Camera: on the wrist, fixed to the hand. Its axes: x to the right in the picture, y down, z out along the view.
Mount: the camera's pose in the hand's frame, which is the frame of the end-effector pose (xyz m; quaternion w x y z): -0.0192 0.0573 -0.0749 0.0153 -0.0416 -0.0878 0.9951
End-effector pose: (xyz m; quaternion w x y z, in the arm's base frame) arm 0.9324 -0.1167 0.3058 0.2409 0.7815 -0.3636 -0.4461
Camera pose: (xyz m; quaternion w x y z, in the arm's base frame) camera 0.9710 -0.1333 0.3924 0.4482 -0.3991 -0.7859 0.1492
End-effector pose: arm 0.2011 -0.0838 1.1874 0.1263 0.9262 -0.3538 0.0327
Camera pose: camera 0.1509 -0.0932 1.2690 0.0231 0.3403 0.9396 -0.0301
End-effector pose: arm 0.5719 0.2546 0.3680 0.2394 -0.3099 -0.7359 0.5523
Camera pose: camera 0.6482 0.3019 0.3333 0.6235 0.6986 -0.2531 -0.2433
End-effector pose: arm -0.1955 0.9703 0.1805 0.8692 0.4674 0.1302 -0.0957
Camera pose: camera -0.2074 1.0651 0.1921 0.1394 0.0922 -0.5355 0.8279
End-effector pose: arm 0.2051 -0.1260 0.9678 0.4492 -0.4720 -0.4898 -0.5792
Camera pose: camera 0.2563 -0.2058 0.9515 0.5206 -0.5642 0.4469 0.4592
